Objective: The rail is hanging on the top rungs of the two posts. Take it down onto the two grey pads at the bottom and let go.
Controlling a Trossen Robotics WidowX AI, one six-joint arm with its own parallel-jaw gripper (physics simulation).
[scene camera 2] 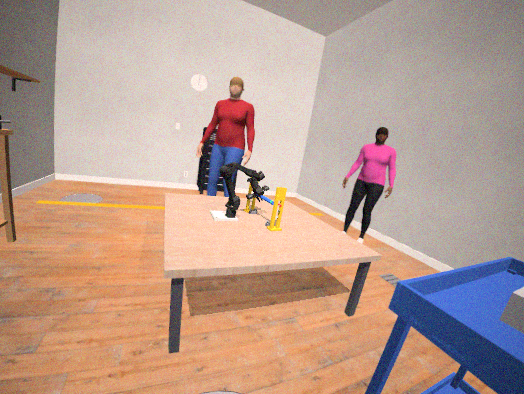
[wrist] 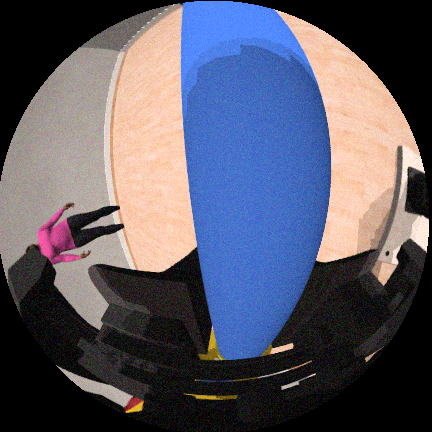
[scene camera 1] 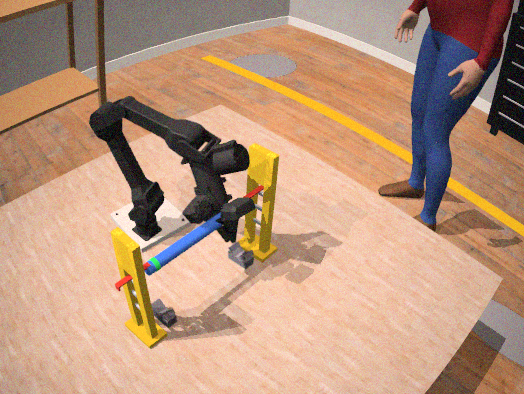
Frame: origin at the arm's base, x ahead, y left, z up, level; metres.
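Seen in the pictures: gripper, fingertip midpoint: [scene camera 2: 261, 201] [scene camera 1: 231, 242]; arm's base at its link origin: [scene camera 2: 230, 216] [scene camera 1: 146, 230].
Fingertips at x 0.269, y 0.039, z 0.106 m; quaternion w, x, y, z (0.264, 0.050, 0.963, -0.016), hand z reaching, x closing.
Note:
Offsets run from my fingertips to a thing's middle. "spot": to the spot under its first point. Level surfaces: height alone.
The blue rail {dx -0.033, dy -0.080, dz +0.052 m} [scene camera 1: 185, 245] [scene camera 2: 268, 200] [wrist: 255, 150] has thin red ends and a green band near its left end. It hangs across the two yellow posts {dx -0.030, dy -0.274, dz +0.026 m} [scene camera 1: 145, 300] {spot: dx -0.013, dy +0.116, dz +0.144 m} [scene camera 1: 262, 165] [scene camera 2: 281, 194], its red ends at the top rungs. Any slight lift off the rungs cannot be told. My gripper [scene camera 1: 224, 224] [wrist: 233, 234] is shut on the rail's blue body near the right-hand post in scene camera 1; a finger hides that end's blue part. The two grey pads {dx -0.028, dy -0.212, dz -0.102 m} [scene camera 1: 164, 314] {dx -0.021, dy +0.064, dz -0.102 m} [scene camera 1: 241, 256] lie on the table beside the post feet, well below the rail.
The arm's white base plate [scene camera 1: 172, 222] [scene camera 2: 218, 215] is on the table {dz -0.124 m} [scene camera 1: 350, 300] [scene camera 2: 250, 250], behind the rail in scene camera 1. A person in red [scene camera 1: 465, 25] [scene camera 2: 231, 122] and one in pink [scene camera 2: 378, 165] [wrist: 57, 240] stand beyond the table. A blue cart [scene camera 2: 465, 332] stands apart.

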